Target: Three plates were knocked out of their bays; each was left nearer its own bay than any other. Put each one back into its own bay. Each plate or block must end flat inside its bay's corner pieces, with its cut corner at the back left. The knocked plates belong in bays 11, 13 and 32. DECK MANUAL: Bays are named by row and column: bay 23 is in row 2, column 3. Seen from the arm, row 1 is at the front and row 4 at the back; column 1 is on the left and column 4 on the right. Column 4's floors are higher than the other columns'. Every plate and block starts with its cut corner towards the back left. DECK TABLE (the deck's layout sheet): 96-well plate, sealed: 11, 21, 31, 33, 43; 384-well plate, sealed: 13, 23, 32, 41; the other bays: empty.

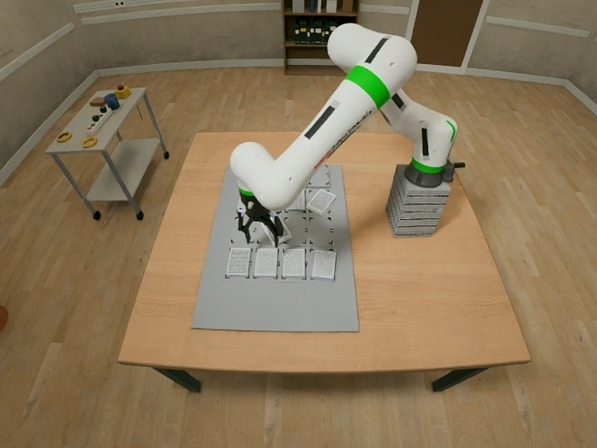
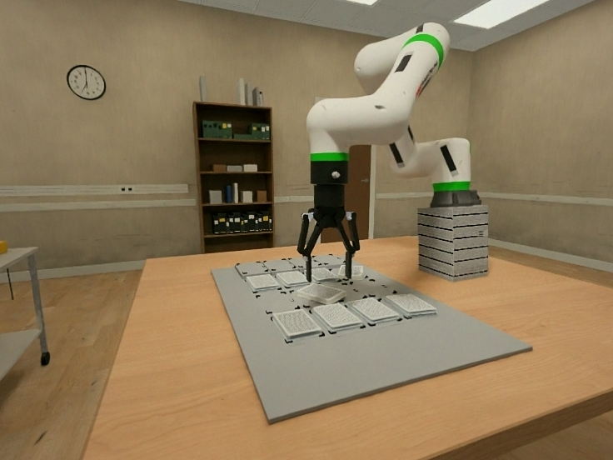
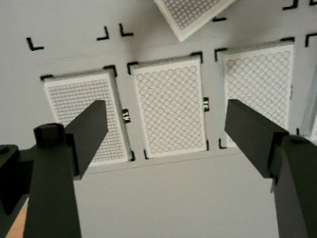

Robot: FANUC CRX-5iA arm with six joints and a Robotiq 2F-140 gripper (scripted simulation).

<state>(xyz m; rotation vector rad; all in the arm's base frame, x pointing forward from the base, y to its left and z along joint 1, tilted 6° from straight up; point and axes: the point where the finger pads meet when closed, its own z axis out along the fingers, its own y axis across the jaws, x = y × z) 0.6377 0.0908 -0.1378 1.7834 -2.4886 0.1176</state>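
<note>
My hand is 22 cm past the sealed 96-well plate, 8 cm to the right of it and 11 cm above it.
</note>
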